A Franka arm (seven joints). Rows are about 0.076 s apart.
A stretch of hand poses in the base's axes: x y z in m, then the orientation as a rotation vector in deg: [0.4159, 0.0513, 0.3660, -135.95, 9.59, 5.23]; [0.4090, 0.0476, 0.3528, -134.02, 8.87, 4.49]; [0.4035, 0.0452, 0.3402, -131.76, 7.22, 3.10]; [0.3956, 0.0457, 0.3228, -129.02, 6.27, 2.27]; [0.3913, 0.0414, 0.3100, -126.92, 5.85, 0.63]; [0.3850, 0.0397, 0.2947, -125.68, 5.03, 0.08]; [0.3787, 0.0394, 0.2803, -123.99, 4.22, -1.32]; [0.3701, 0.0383, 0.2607, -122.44, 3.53, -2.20]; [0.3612, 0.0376, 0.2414, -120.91, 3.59, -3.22]
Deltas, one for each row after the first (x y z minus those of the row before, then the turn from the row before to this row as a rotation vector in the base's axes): [-0.0069, -0.0037, -0.0132, 1.96, -0.79, 0.15]; [-0.0055, -0.0024, -0.0126, 2.32, -1.58, 0.61]; [-0.0079, 0.0005, -0.0174, 2.76, -0.97, 0.27]; [-0.0043, -0.0043, -0.0128, 2.07, -1.38, -0.36]; [-0.0063, -0.0017, -0.0153, 1.25, -0.73, 0.35]; [-0.0063, -0.0003, -0.0144, 1.66, -1.36, 0.02]; [-0.0086, -0.0011, -0.0196, 1.53, -0.95, 0.13]; [-0.0089, -0.0007, -0.0193, 1.49, -0.76, -0.46]
